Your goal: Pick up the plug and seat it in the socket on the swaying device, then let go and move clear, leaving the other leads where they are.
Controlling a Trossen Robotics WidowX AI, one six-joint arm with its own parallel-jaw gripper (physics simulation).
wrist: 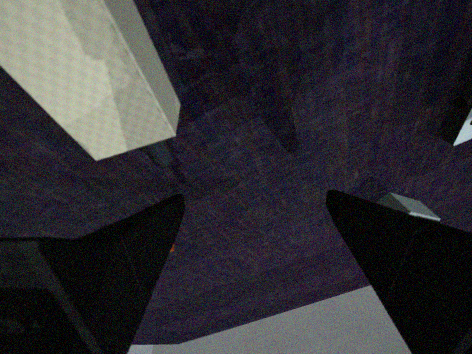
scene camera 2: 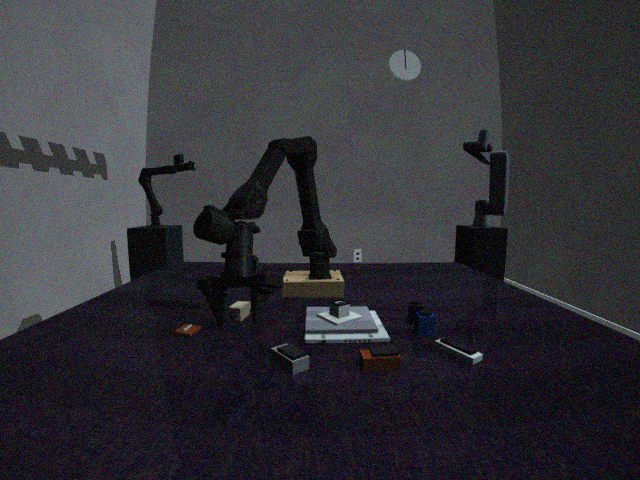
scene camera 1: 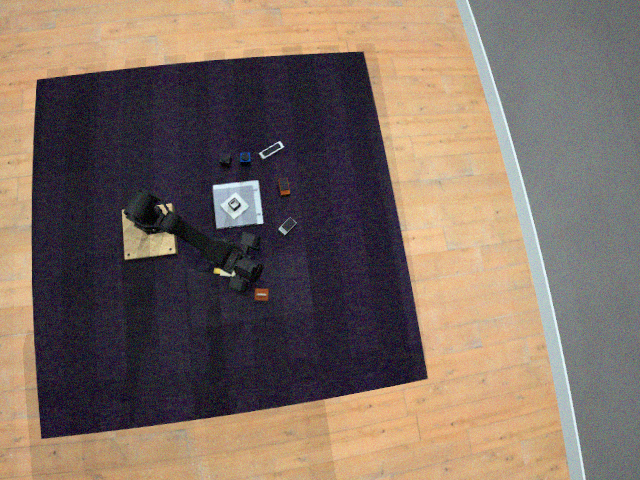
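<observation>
The plug, a cream block (scene camera 1: 225, 272) (scene camera 2: 239, 310) (wrist: 105, 95) with a yellow end, lies on the dark mat. My gripper (scene camera 1: 248, 263) (scene camera 2: 236, 319) (wrist: 254, 198) is open and empty, pointing down low over the mat. In the wrist view the plug is at the upper left, outside the gap between the fingertips; in scene camera 1 the arm partly covers it. The socket, a small pale cube (scene camera 1: 234, 204) (scene camera 2: 339, 309) with a dark top opening, sits on a white square plate on the device's grey platform (scene camera 1: 222, 193) (scene camera 2: 316, 324).
An orange card (scene camera 1: 261, 295) (scene camera 2: 187, 330) lies near the gripper. A grey box (scene camera 1: 287, 225) (scene camera 2: 300, 365), an orange box (scene camera 1: 284, 192) (scene camera 2: 380, 363) and a white strip box (scene camera 2: 477, 358) lie around the device. A blue block (scene camera 2: 425, 326) and a black block (scene camera 1: 225, 161) stand on its far side.
</observation>
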